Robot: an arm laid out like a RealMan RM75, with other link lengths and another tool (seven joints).
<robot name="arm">
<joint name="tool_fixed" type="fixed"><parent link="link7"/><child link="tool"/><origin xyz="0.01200 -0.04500 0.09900" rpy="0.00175 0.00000 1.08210"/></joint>
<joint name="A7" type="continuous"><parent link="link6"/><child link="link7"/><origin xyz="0.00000 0.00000 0.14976"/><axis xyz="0 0 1"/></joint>
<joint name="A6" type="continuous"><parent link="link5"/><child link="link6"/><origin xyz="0.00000 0.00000 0.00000"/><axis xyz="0 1 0"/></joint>
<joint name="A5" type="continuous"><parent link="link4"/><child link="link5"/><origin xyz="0.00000 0.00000 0.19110"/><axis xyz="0 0 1"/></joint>
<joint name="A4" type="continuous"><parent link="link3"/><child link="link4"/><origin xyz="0.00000 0.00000 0.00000"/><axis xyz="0 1 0"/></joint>
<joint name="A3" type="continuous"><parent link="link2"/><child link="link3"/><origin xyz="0.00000 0.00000 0.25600"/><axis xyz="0 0 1"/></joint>
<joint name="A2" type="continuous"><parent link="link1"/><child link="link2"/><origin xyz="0.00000 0.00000 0.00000"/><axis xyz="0 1 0"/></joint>
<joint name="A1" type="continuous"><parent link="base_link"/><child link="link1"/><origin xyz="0.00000 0.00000 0.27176"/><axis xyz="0 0 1"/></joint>
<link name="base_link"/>
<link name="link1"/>
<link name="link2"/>
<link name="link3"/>
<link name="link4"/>
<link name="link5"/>
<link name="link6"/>
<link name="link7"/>
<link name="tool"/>
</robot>
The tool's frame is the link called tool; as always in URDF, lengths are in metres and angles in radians. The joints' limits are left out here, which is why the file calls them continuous.
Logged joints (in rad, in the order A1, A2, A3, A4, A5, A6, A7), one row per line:
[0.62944 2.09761 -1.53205 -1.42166 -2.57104 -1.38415 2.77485]
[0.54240 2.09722 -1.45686 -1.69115 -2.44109 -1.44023 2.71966]
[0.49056 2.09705 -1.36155 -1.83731 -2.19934 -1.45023 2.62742]
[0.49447 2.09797 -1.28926 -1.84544 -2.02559 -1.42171 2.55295]
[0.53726 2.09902 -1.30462 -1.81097 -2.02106 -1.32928 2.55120]
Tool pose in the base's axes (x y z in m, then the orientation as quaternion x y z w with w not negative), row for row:
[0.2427 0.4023 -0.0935 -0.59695 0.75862 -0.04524 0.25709]
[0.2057 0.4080 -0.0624 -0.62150 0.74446 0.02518 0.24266]
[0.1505 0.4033 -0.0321 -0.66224 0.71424 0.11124 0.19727]
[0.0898 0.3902 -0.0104 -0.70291 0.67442 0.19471 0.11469]
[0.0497 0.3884 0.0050 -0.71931 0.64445 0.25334 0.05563]
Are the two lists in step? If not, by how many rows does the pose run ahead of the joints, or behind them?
The pose runs 1 row behind the joints: the pose in row i belongs to the joints in row i - 1.
